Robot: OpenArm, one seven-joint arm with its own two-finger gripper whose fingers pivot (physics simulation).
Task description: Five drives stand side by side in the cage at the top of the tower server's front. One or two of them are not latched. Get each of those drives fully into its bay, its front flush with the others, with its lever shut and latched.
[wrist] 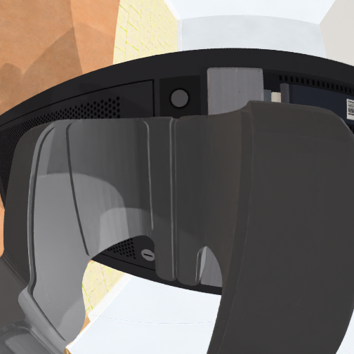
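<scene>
The tower server (225, 57) fills the middle of the wrist view, its dark front close ahead and largely covered by the fingers. One drive (317, 97) shows in part at the upper right, with a piece of its white label at the right edge and a pale part at its left end. The other drives and their levers are hidden behind the right-hand finger, so whether they are latched cannot be told. My gripper (186, 202) is shut, its two fingers meeting along a vertical seam with no object seen between them. It is in front of the server's face, below the round button.
A grey strip (235, 90) runs down the server's front beside the cage. The round button (179, 98) and a perforated panel (95, 111) are left of it. A round lock (148, 255) shows below the fingers. Brown surface (35, 40) lies at the upper left.
</scene>
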